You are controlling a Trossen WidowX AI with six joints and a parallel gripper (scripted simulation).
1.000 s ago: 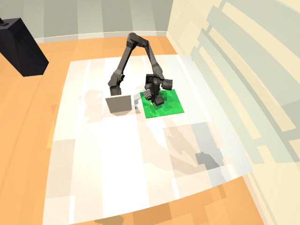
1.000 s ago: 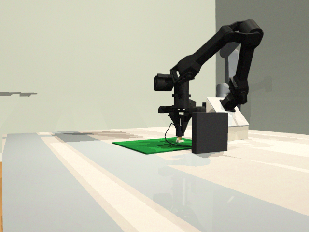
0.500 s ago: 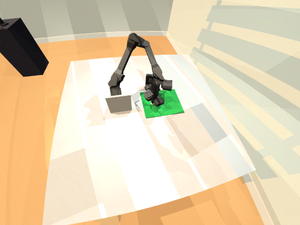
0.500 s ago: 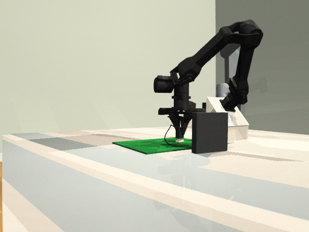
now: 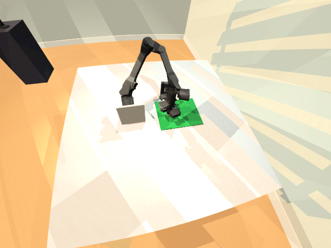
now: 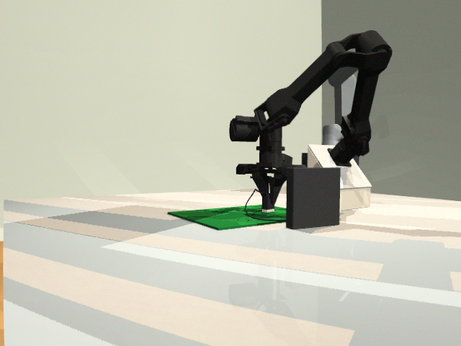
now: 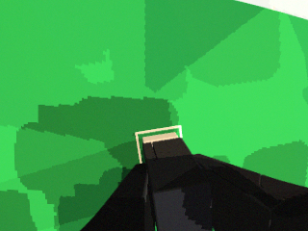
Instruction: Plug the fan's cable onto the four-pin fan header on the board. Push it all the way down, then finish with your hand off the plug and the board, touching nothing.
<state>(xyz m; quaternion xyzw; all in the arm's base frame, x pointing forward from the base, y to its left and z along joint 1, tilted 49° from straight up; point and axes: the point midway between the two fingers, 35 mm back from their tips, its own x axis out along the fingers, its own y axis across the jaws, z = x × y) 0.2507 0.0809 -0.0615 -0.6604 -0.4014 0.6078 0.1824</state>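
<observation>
Right now my gripper tip is 10 mm below the black plug and 10 mm short of it. The rest, counted from my gripper tip: black fan 190 mm to the left, 40 mm above, 30 mm ahead; four-pin header 20 mm below, 10 mm ahead.
</observation>
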